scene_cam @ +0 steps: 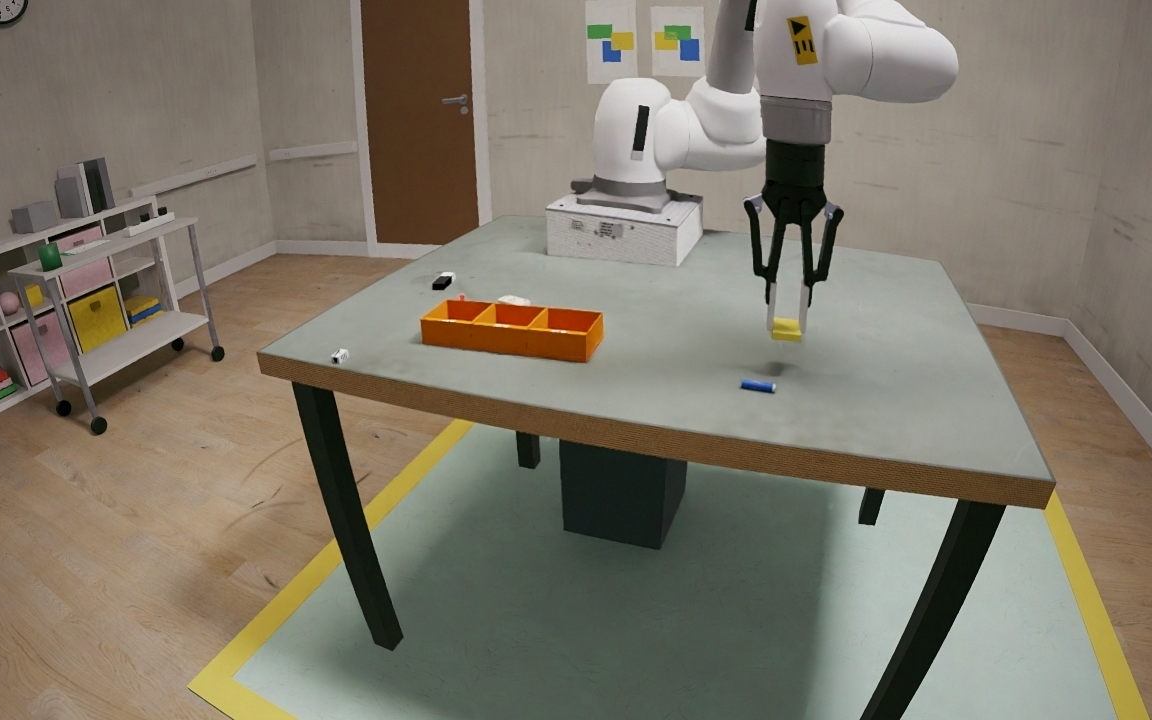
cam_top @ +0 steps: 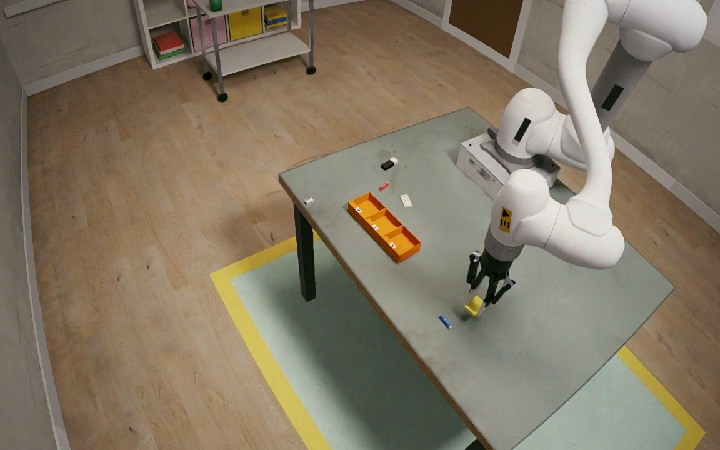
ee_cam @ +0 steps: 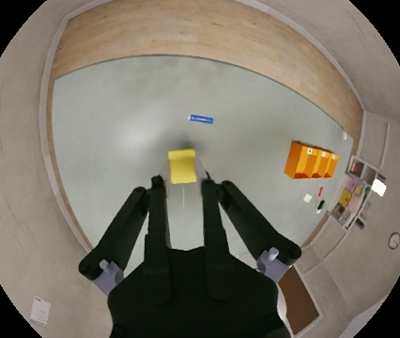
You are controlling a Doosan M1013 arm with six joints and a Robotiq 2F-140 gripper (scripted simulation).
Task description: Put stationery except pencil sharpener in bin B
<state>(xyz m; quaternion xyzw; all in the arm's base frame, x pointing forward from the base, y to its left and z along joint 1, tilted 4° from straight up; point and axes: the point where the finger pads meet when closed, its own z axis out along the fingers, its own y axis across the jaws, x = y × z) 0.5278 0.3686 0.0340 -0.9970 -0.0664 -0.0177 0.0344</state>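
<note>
Right now my hand is 3 cm above the yellow sticky pad. Also, from my hand: orange bin 3 cm ahead, 38 cm to the right, 7 cm below; blue stick 7 cm ahead, 2 cm to the right, 8 cm below; flat white piece 11 cm behind, 45 cm to the right, 8 cm below.
</note>
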